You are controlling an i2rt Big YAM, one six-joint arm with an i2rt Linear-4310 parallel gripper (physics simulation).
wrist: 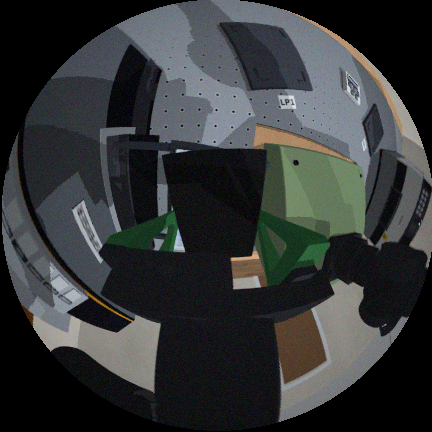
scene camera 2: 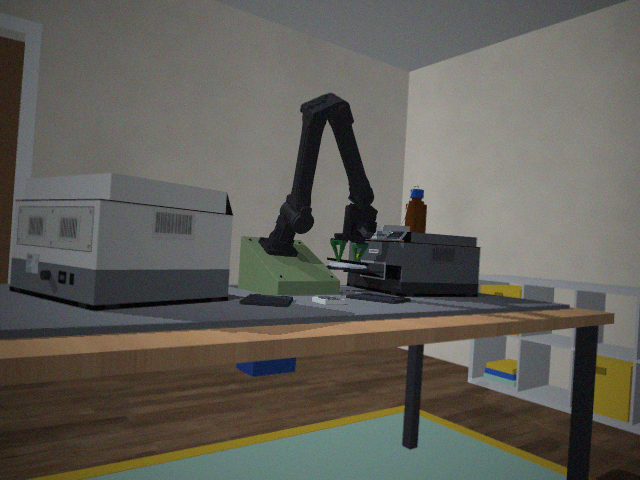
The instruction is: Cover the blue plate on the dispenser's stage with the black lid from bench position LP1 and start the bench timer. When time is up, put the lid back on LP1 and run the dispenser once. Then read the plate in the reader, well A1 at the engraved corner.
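Pixels of known places: gripper, between the fingertips: (wrist: 217,214); arm's base, origin of its link: (wrist: 340,254) (scene camera 2: 277,248).
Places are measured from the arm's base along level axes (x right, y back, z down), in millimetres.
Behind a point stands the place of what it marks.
My gripper (scene camera 2: 347,258) {z 36, x -249, y -75 mm} (wrist: 217,214) {z 36, x -249, y -75 mm} is shut on the black lid (scene camera 2: 333,259) {z 26, x -205, y -51 mm} (wrist: 215,195) {z 29, x -253, y -100 mm}, between its green fingers. The lid is roughly level at the dispenser's stage, just above or on the pale plate (scene camera 2: 349,265) {z 43, x -220, y -124 mm}; I cannot tell if they touch. In the wrist view the lid hides most of the plate. The dark dispenser (scene camera 2: 439,263) {z 17, x -493, y -292 mm} (wrist: 50,155) stands beside the gripper. Bench position LP1, a dark flat pad (scene camera 2: 379,298) {z 126, x -134, y -372 mm} (wrist: 270,57) {z 125, x -173, y -304 mm} with an LP1 label (wrist: 287,102) {z 135, x -134, y -228 mm}, bears no lid. The small white bench timer (scene camera 2: 327,299) {z 122, x 80, y -398 mm} (wrist: 351,86) lies beyond it in the wrist view.
The large white and grey reader (scene camera 2: 165,248) {z 7, x 509, y -348 mm} (wrist: 400,200) stands on the other side of the green arm base (scene camera 2: 289,273) {z 74, x 30, y -130 mm} (wrist: 325,195) {z 59, x -75, y -95 mm}. A second dark pad (scene camera 2: 266,299) {z 125, x 238, y -347 mm} (wrist: 373,130) {z 126, x 200, y -309 mm} lies near the timer. A brown bottle (scene camera 2: 415,215) {z -166, x -617, y -51 mm} with a blue cap stands at the dispenser.
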